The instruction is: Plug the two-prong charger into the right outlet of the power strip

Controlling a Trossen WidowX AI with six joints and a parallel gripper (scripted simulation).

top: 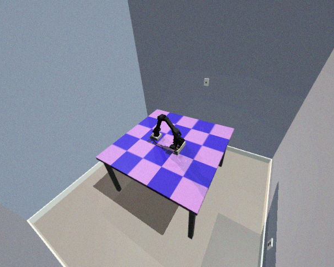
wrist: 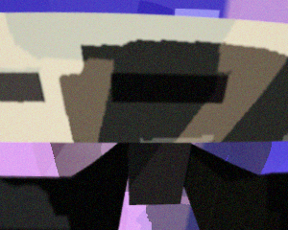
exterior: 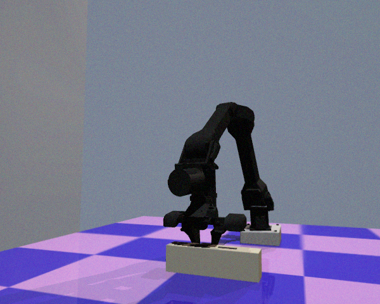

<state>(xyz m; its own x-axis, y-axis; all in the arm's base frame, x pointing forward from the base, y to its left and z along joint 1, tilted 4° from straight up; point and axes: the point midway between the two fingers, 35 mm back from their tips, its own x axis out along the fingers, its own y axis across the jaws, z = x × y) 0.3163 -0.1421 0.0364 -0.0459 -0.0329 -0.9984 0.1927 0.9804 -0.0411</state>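
My gripper tip is 2 cm short of the black two-prong charger and 1 cm below it.
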